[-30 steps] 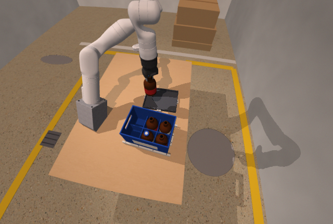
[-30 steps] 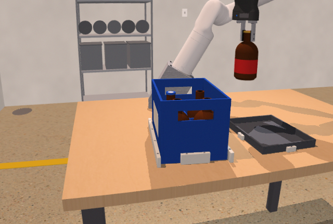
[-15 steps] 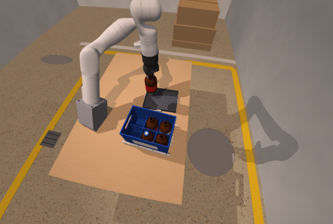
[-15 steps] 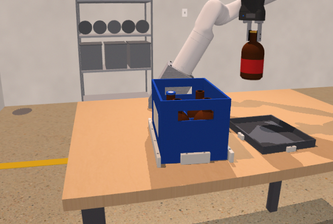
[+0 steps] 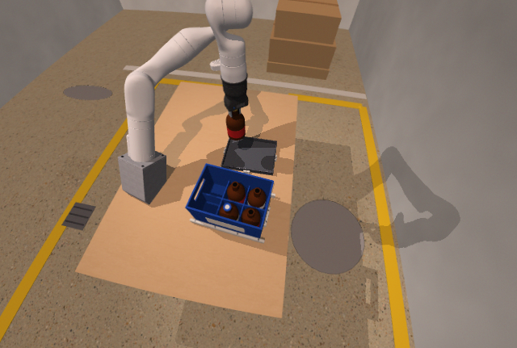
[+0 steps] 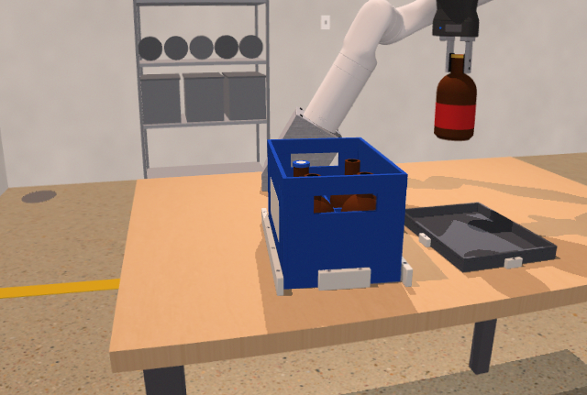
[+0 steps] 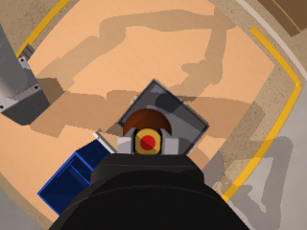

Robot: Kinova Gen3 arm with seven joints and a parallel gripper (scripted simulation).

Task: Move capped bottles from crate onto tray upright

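Now: hand 50 mm short of the dark tray, 30 mm to the right of it and 310 mm above it. The rest, counted from my hand: blue crate: 70 mm ahead, 250 mm to the right, 240 mm below.
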